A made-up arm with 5 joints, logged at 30 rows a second.
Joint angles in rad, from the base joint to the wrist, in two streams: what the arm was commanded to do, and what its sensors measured. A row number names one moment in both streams.
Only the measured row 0 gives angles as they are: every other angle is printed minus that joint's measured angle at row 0.
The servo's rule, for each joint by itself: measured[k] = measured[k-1] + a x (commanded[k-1-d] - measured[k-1]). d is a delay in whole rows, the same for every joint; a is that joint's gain. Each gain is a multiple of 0.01, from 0.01 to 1. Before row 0 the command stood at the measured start. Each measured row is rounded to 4 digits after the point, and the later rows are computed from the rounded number. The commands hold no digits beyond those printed.
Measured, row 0:
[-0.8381, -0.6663, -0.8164, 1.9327, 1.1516]
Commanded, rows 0 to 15:
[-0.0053, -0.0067, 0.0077, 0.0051, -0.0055]
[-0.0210, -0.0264, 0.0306, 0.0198, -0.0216]
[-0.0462, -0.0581, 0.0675, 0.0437, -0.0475]
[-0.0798, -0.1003, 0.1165, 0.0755, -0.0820]
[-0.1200, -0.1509, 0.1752, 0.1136, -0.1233]
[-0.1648, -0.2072, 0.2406, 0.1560, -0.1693]
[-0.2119, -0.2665, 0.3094, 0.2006, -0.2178]
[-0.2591, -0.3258, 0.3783, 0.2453, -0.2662]
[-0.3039, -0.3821, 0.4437, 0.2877, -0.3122]
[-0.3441, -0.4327, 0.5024, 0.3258, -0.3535]
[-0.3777, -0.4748, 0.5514, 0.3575, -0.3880]
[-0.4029, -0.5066, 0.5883, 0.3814, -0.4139]
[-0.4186, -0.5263, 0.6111, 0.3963, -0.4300]
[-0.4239, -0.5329, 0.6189, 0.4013, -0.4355]
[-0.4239, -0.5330, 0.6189, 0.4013, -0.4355]
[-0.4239, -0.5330, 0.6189, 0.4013, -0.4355]
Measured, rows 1 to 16:
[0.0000, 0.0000, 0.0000, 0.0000, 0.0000]
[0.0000, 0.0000, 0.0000, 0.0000, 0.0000]
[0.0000, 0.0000, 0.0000, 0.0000, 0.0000]
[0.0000, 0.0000, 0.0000, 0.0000, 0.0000]
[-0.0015, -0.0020, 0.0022, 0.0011, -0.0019]
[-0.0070, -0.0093, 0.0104, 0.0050, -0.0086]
[-0.0180, -0.0239, 0.0270, 0.0131, -0.0218]
[-0.0353, -0.0468, 0.0530, 0.0262, -0.0423]
[-0.0590, -0.0780, 0.0884, 0.0446, -0.0698]
[-0.0886, -0.1168, 0.1325, 0.0680, -0.1036]
[-0.1231, -0.1617, 0.1838, 0.0958, -0.1424]
[-0.1612, -0.2109, 0.2402, 0.1272, -0.1845]
[-0.2012, -0.2623, 0.2992, 0.1609, -0.2279]
[-0.2412, -0.3134, 0.3581, 0.1955, -0.2706]
[-0.2794, -0.3618, 0.4142, 0.2295, -0.3105]
[-0.3140, -0.4052, 0.4647, 0.2614, -0.3457]
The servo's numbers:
d 4
a 0.28 0.30 0.29 0.21 0.34

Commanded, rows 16 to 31:
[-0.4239, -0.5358, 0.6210, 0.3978, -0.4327]
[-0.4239, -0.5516, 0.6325, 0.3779, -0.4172]
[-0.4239, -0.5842, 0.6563, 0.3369, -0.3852]
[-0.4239, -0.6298, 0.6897, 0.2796, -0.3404]
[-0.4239, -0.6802, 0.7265, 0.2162, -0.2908]
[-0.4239, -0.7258, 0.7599, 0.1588, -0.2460]
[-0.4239, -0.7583, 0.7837, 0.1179, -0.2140]
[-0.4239, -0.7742, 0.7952, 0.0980, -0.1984]
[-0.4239, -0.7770, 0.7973, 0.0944, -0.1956]
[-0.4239, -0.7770, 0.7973, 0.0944, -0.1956]
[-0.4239, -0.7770, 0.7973, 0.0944, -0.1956]
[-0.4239, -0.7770, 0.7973, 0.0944, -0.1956]
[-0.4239, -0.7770, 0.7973, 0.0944, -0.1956]
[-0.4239, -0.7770, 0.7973, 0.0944, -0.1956]
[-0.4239, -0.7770, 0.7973, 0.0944, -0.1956]
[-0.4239, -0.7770, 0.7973, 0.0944, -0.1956]
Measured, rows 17 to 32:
[-0.3433, -0.4415, 0.5072, 0.2897, -0.3744]
[-0.3659, -0.4689, 0.5396, 0.3131, -0.3952]
[-0.3821, -0.4881, 0.5626, 0.3316, -0.4089]
[-0.3938, -0.5016, 0.5789, 0.3462, -0.4179]
[-0.4022, -0.5119, 0.5911, 0.3570, -0.4229]
[-0.4083, -0.5238, 0.6031, 0.3614, -0.4210]
[-0.4127, -0.5419, 0.6185, 0.3563, -0.4088]
[-0.4158, -0.5683, 0.6391, 0.3402, -0.3855]
[-0.4181, -0.6019, 0.6644, 0.3142, -0.3533]
[-0.4197, -0.6391, 0.6921, 0.2816, -0.3168]
[-0.4209, -0.6749, 0.7187, 0.2472, -0.2818]
[-0.4217, -0.7047, 0.7409, 0.2159, -0.2534]
[-0.4223, -0.7264, 0.7573, 0.1904, -0.2337]
[-0.4227, -0.7416, 0.7689, 0.1702, -0.2207]
[-0.4230, -0.7522, 0.7771, 0.1543, -0.2122]
[-0.4233, -0.7596, 0.7830, 0.1417, -0.2066]

